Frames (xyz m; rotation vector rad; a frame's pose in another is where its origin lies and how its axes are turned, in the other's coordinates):
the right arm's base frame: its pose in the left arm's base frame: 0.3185 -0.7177 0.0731 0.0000 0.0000 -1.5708
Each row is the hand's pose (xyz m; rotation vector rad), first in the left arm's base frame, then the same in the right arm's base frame.
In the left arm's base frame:
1: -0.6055 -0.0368 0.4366 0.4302 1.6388 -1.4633
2: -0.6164 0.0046 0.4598 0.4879 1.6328 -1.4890
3: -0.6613 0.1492 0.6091 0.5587 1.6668 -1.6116
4: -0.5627 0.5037 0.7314 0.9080 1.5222 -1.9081
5: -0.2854 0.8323 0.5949 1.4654 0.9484 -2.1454
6: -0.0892 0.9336 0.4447 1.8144 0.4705 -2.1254
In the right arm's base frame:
1: -0.6809 -0.9240 0.3635 -0.7580 1.2976 -0.2370
2: -0.7223 -0.9349 0.3867 -0.7152 1.3247 -0.2658
3: -0.8669 -0.9798 0.5360 -0.6787 1.3631 -0.4064
4: -1.2214 -0.8812 0.6583 -0.3599 1.4242 -0.6981
5: -1.5500 -0.6039 0.5218 0.2926 1.3659 -0.9164
6: -1.6513 -0.4077 0.3716 0.7581 1.2890 -0.9510

